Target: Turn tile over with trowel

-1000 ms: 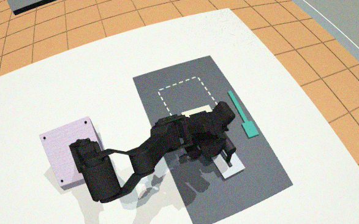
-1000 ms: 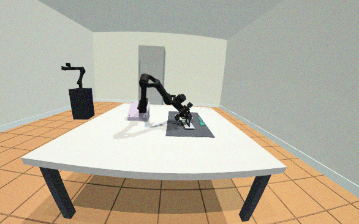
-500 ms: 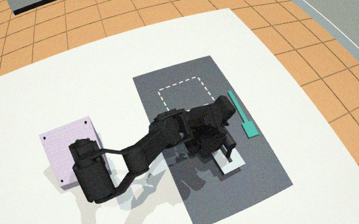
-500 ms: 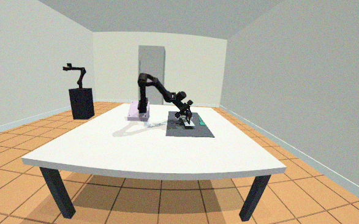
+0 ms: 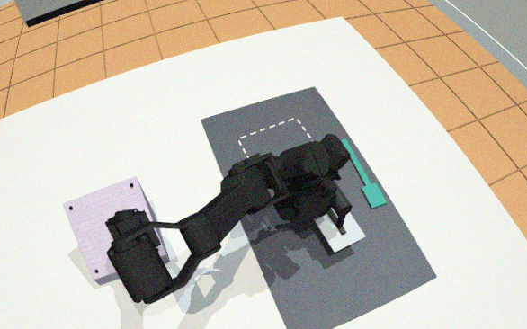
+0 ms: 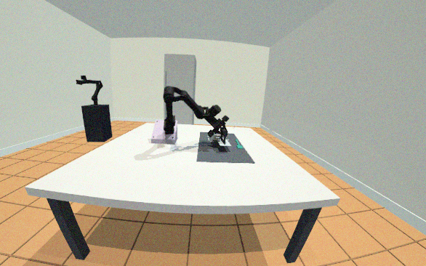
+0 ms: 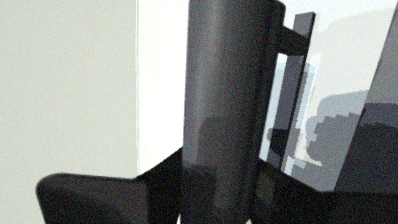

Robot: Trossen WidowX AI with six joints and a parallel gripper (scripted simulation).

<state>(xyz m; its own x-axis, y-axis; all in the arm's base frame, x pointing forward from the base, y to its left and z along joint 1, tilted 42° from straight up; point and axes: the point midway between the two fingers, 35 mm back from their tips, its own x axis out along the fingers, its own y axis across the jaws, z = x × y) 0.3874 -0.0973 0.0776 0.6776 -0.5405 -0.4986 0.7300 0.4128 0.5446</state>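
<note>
Now: gripper tip 110 mm to the right of the cream tile, 60 mm above it and 10 mm past it. Round my gripper tip: teal trowel (120 mm ahead, 90 mm below, 20 mm to the left); dark grey mat (120 mm below, 60 mm to the left, 20 mm behind).
</note>
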